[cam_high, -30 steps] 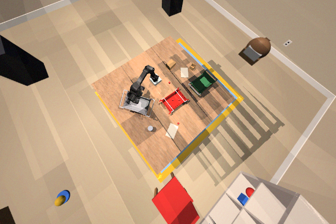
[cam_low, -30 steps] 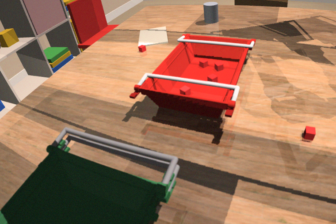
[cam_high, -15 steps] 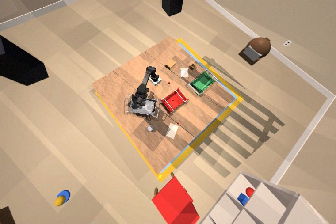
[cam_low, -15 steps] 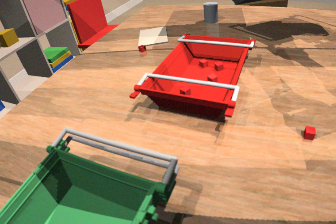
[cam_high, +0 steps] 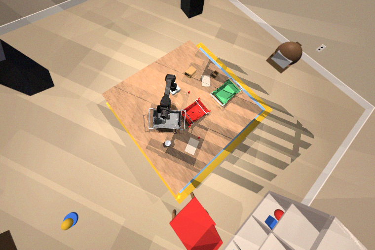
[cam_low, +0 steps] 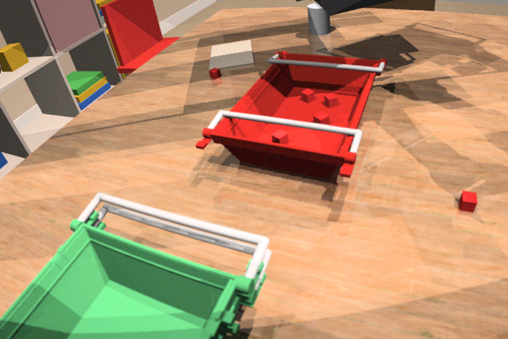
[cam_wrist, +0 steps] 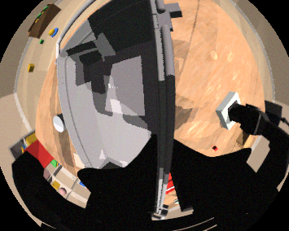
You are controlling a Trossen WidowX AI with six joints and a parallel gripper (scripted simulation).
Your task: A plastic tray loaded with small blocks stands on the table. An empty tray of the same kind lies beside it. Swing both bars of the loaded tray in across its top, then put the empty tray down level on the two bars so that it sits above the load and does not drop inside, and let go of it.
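My gripper tip is now 70 mm short of the grey tray and 40 mm to the left of it. Round my gripper tip: grey cylinder: 250 mm ahead, 150 mm to the right, 140 mm below.
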